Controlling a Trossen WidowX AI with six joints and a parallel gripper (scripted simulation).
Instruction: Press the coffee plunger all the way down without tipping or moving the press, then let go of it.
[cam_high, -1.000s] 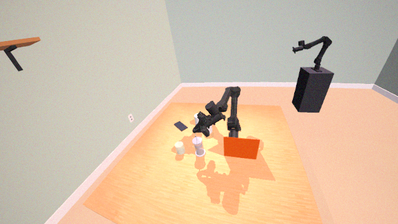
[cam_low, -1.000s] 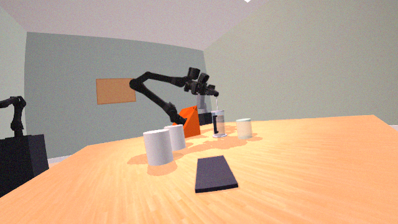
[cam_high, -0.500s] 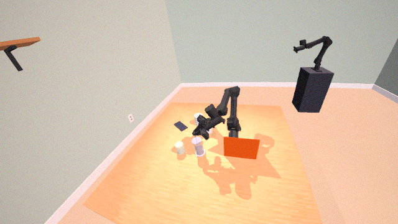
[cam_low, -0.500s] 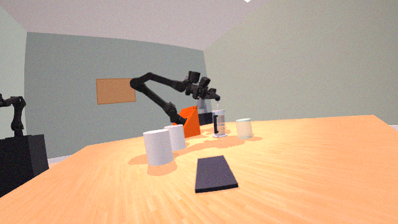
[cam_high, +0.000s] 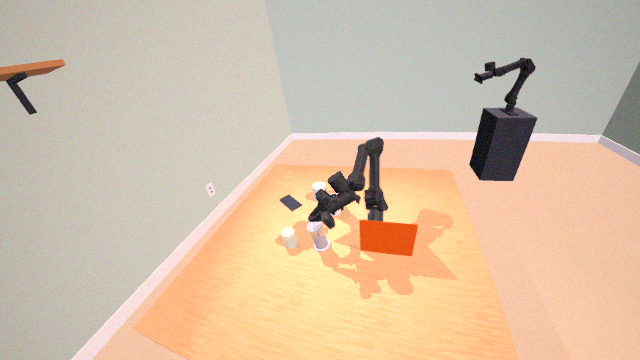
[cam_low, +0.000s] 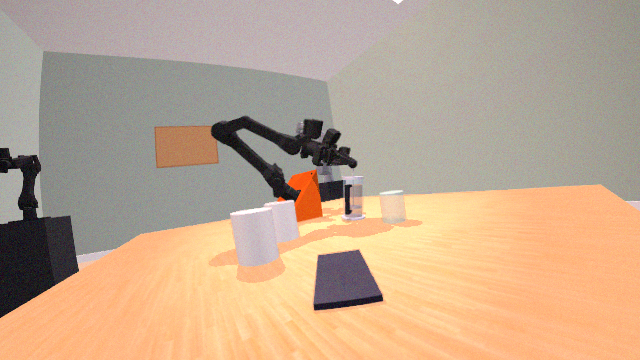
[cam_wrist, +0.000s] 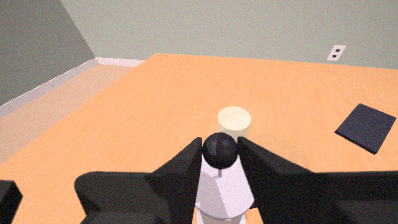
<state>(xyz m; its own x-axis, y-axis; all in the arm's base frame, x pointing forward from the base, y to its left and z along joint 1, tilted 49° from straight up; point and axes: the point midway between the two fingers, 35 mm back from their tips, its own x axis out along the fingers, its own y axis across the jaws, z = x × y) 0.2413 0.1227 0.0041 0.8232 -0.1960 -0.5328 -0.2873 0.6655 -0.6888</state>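
The coffee press lies 1 cm behind my gripper tip, 2 cm to the right of it and 9 cm below it.
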